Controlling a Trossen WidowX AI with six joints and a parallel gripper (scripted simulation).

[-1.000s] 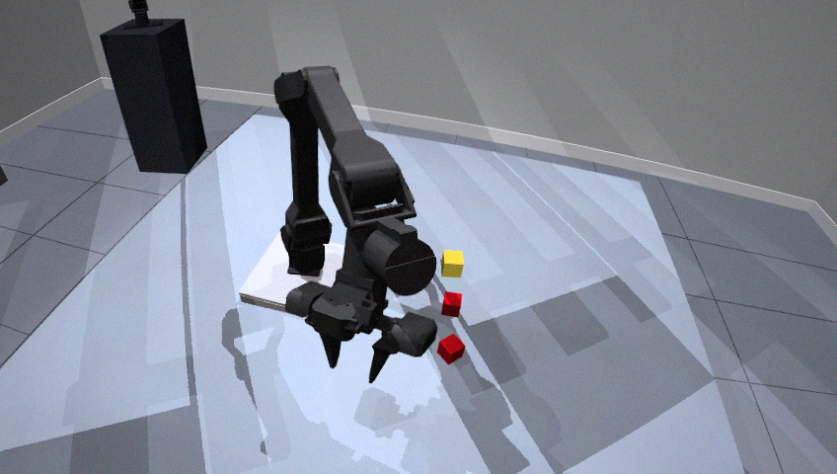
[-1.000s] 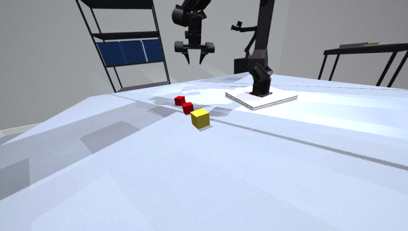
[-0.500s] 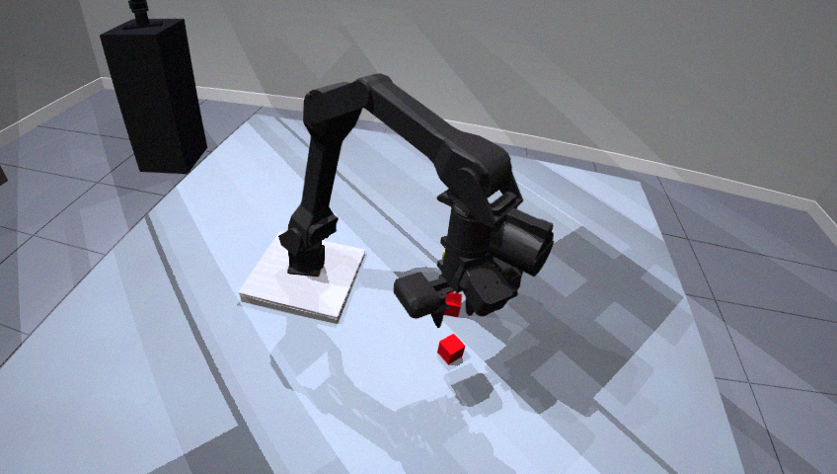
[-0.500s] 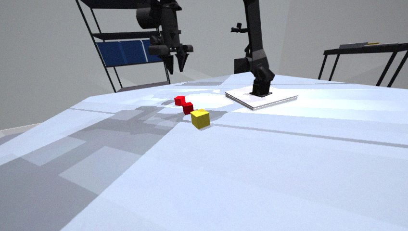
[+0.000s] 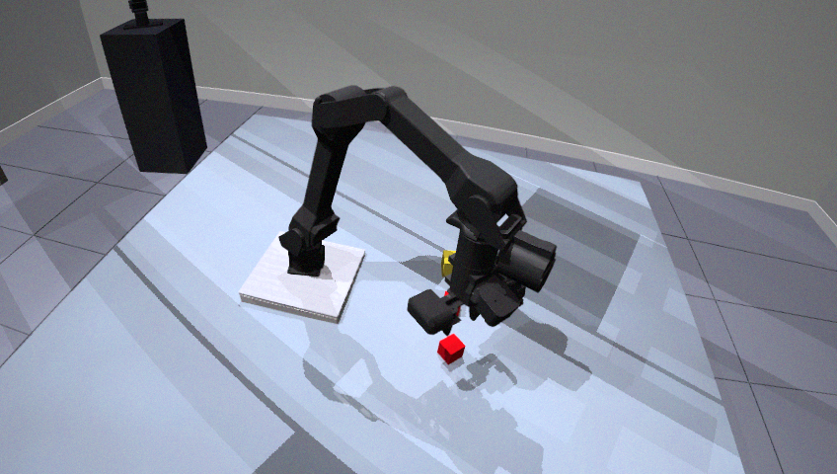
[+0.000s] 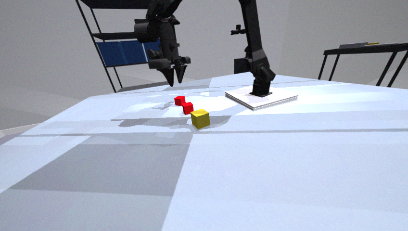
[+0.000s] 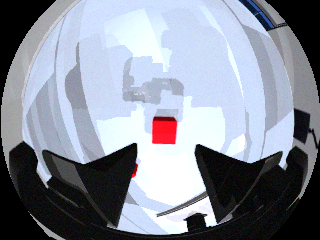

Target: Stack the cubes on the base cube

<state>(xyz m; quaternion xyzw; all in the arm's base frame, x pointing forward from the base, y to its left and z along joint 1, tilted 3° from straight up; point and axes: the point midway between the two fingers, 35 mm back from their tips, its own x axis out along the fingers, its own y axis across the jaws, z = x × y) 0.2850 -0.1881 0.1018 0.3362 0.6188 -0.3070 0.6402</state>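
Right now my gripper tip is 10 mm short of the yellow base cube, 220 mm to the right of it and 70 mm above it.
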